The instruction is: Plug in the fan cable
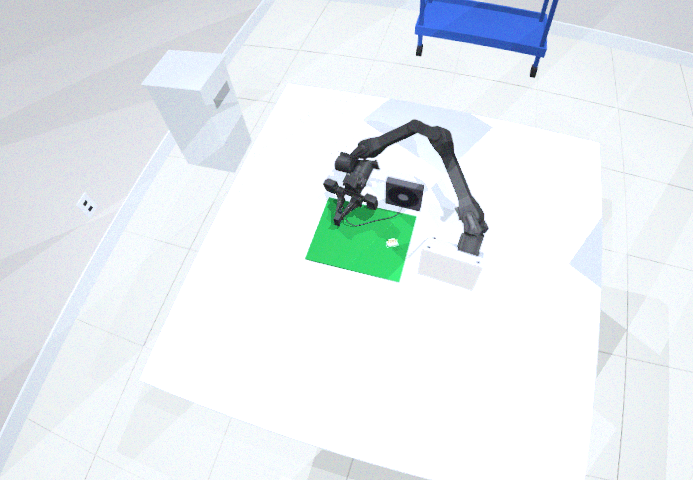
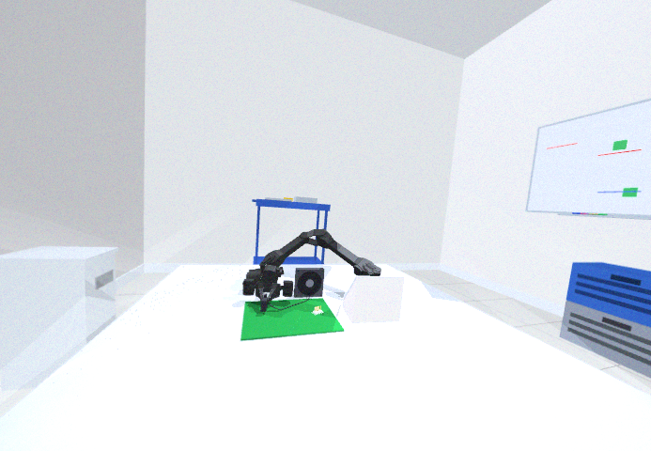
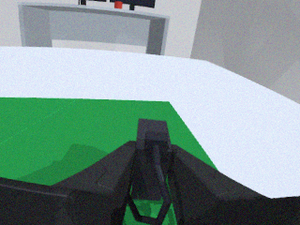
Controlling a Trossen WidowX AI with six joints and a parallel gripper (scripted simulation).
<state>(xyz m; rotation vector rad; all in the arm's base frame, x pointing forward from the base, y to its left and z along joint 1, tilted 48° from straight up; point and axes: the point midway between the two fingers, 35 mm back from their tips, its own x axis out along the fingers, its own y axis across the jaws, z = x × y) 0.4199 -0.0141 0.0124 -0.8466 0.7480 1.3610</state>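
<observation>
My gripper tip is now 9 cm past the green board, 2 cm to the right of it and 5 cm above it. Also, from my gripper tip: black fan plug: 1 cm below; black fan: 17 cm behind, 14 cm to the right, 2 cm above; white four-pin header: 19 cm behind, 1 cm to the left, 4 cm below.
</observation>
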